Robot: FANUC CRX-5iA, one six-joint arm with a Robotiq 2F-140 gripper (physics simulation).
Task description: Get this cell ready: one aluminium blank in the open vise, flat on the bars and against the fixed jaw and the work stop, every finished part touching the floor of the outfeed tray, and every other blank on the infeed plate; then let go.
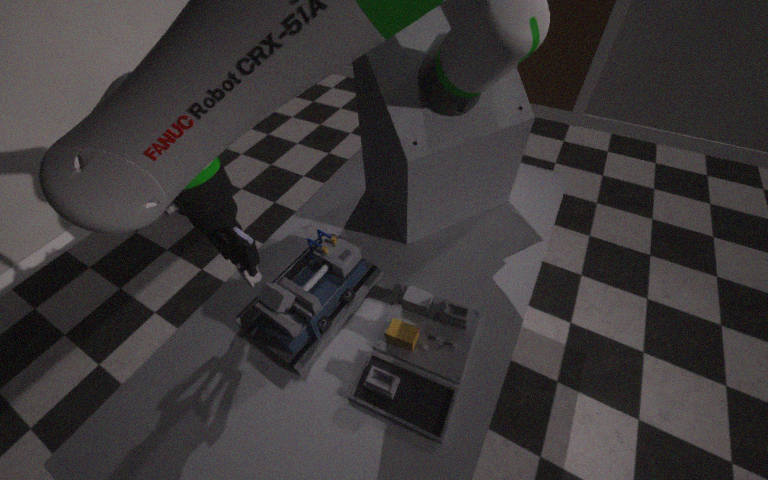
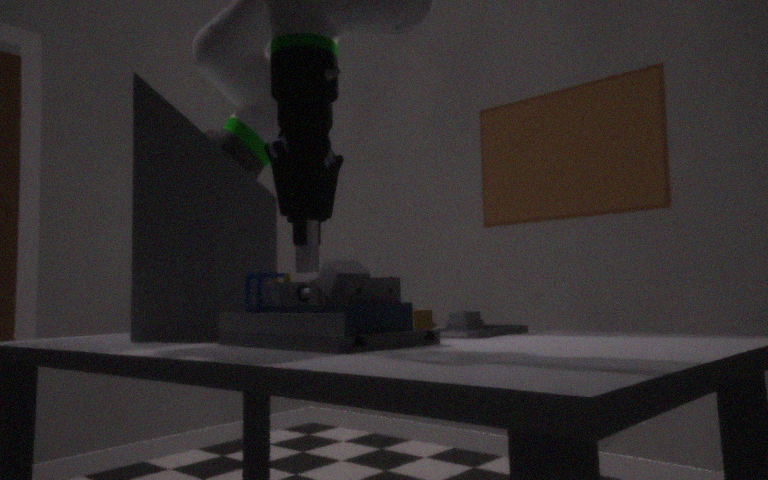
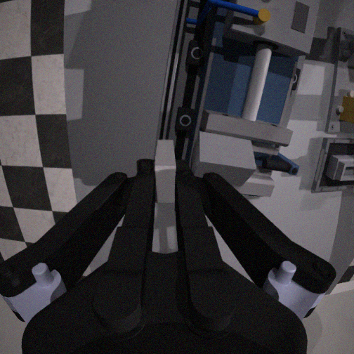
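Pixels of known places: gripper, between the fingertips: (image 1: 255, 281) (image 2: 307, 272); arm's base, origin of its link: (image 1: 449, 83) (image 2: 224, 168).
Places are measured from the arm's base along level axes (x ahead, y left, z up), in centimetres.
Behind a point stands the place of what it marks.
Note:
My gripper (image 1: 254, 277) @[x 52.7, y -15.7, z -25.3 cm] (image 2: 307, 268) @[x 52.7, y -15.7, z -25.3 cm] (image 3: 165, 162) is shut with nothing between its pale pads. It hangs low just beside the left edge of the vise (image 1: 308, 295) @[x 48.5, y -4.2, z -26.1 cm] (image 2: 334, 305) @[x 54.3, y -12.4, z -29.8 cm] (image 3: 242, 88), near its grey movable jaw (image 1: 279, 297) (image 3: 246, 128). The vise stands open, showing its white screw (image 1: 315, 277) @[x 43.9, y -6.7, z -27.2 cm] (image 3: 256, 82); I see no blank in it. The blue work stop with a yellow tip (image 1: 321, 239) @[x 34.4, y -13.8, z -28.1 cm] (image 3: 263, 15) is at its far end. Two grey blanks (image 1: 416, 299) @[x 34.2, y 13.6, z -31.3 cm] (image 1: 453, 311) @[x 31.5, y 21.5, z -32.8 cm] sit in shadow on the infeed plate (image 1: 449, 354) @[x 39.7, y 25.1, z -34.9 cm]. A finished part (image 1: 381, 381) @[x 52.5, y 17.0, z -33.0 cm] (image 3: 338, 166) lies in the dark outfeed tray (image 1: 425, 405) @[x 50.9, y 26.0, z -35.1 cm].
A yellow block (image 1: 402, 334) @[x 42.8, y 15.5, z -31.3 cm] (image 2: 422, 320) @[x 44.1, y 15.2, z -33.2 cm] (image 3: 348, 109) sits on the infeed plate's near left corner. The robot's grey pedestal (image 1: 449, 181) @[x 8.4, y 6.7, z -18.9 cm] stands behind the vise. The table's edge (image 2: 430, 386) @[x 86.3, y -27.5, z -36.1 cm] drops to a chequered floor (image 1: 587, 286).

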